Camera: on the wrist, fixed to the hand. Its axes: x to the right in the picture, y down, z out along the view.
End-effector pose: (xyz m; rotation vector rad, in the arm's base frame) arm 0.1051 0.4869 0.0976 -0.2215 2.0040 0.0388
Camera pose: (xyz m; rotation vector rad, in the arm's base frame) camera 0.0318 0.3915 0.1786 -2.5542 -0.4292 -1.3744
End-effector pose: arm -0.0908 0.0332 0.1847 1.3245 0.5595 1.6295
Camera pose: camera -0.1634 0.0705 0.0647 -0.3982 0.9828 -1.1090
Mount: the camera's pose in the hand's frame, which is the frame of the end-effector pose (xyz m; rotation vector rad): -0.0293 -0.0868 -0.1125 -0.1965 -0.3384 -3.1044
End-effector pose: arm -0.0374 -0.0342 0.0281 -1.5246 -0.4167 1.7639
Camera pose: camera 0.0974 -0.0229 0.0806 0.4779 -1.5485 -0.7220
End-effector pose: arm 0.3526 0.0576 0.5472 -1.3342 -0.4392 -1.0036
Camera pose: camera 0.2373 -0.0304 0.5496 -0.2415 1.5203 1.4472
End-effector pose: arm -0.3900 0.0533 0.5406 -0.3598 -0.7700 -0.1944
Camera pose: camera -0.3644 -0.0689 0.4668 -0.8724 0.7729 2.6148
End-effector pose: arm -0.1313 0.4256 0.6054 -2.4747 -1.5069 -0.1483
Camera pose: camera -0.2175 0.4098 0.7210 -1.4103 2.4396 0.1718
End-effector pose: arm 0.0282 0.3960 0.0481 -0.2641 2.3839 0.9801
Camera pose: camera 0.0387 0.2546 0.0790 -2.1161 -0.3556 -0.4969
